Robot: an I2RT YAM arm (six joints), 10 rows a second.
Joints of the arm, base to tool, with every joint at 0 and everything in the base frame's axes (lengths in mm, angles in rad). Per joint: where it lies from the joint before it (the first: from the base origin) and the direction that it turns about. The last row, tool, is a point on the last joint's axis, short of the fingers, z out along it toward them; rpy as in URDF.
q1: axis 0 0 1 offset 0 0 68
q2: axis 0 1 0 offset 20 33.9 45.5
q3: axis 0 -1 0 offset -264 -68.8 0
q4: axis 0 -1 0 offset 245 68.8 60
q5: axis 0 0 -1 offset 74 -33.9 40.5
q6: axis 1 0 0 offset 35.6 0 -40.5
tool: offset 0 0 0 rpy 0 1.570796 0
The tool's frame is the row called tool.
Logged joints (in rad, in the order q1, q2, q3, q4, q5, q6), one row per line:
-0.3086 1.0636 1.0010 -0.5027 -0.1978 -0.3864
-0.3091 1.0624 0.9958 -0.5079 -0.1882 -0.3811
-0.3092 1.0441 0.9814 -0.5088 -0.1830 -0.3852
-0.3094 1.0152 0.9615 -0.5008 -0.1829 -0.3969
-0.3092 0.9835 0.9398 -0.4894 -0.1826 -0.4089
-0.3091 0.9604 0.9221 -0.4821 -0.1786 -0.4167
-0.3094 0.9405 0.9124 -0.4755 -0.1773 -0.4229
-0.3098 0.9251 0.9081 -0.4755 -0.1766 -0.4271
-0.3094 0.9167 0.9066 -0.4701 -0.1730 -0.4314
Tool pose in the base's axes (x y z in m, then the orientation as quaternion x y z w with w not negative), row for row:
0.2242 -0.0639 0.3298 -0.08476 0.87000 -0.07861 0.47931
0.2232 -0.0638 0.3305 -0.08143 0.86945 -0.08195 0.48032
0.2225 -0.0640 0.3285 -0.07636 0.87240 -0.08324 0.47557
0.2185 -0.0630 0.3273 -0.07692 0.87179 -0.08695 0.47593
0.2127 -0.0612 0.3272 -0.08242 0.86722 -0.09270 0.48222
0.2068 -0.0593 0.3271 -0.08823 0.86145 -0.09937 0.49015
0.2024 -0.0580 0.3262 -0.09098 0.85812 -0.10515 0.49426
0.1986 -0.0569 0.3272 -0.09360 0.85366 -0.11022 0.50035
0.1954 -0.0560 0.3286 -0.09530 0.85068 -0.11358 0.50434
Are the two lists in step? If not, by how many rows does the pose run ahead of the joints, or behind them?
The pose runs 1 row behind the joints: the pose in row i belongs to the joints in row i - 1.
